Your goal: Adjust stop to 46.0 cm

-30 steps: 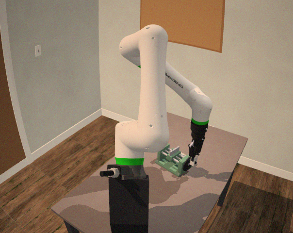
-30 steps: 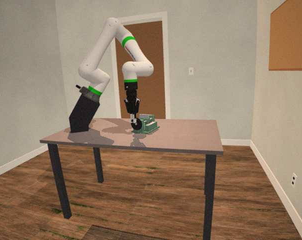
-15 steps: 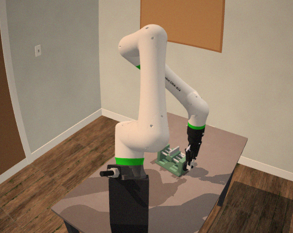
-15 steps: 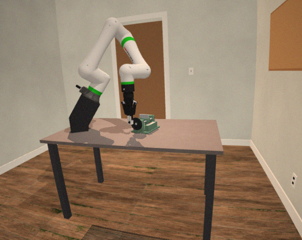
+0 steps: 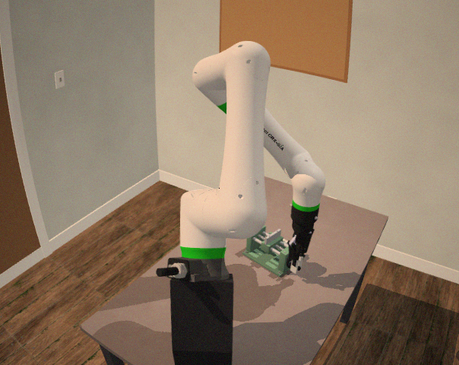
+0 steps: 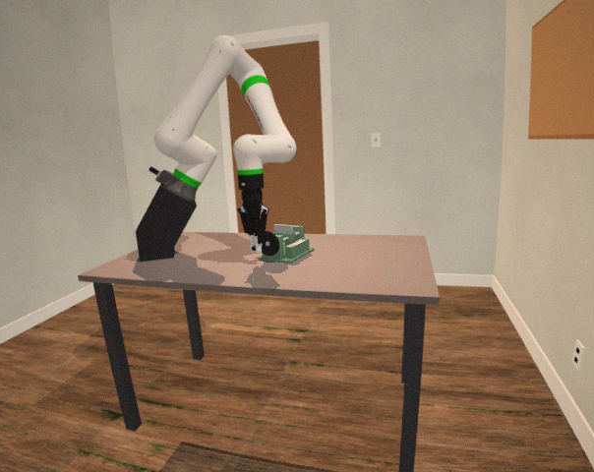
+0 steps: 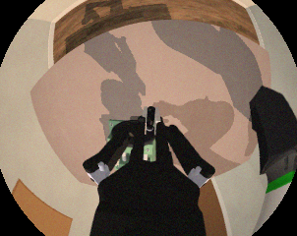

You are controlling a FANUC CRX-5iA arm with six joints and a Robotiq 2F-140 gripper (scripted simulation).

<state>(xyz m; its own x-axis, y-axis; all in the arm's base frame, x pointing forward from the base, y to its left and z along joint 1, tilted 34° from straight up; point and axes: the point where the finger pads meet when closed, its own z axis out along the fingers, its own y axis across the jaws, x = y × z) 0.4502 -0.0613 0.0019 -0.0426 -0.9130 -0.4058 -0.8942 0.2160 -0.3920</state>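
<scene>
Right now my hand is 1 cm short of the black handwheel, 2 cm to the right of it and 1 cm above it. From my hand the other things lie so: green stop fixture (5 cm ahead, 15 cm to the left, 1 cm above).
</scene>
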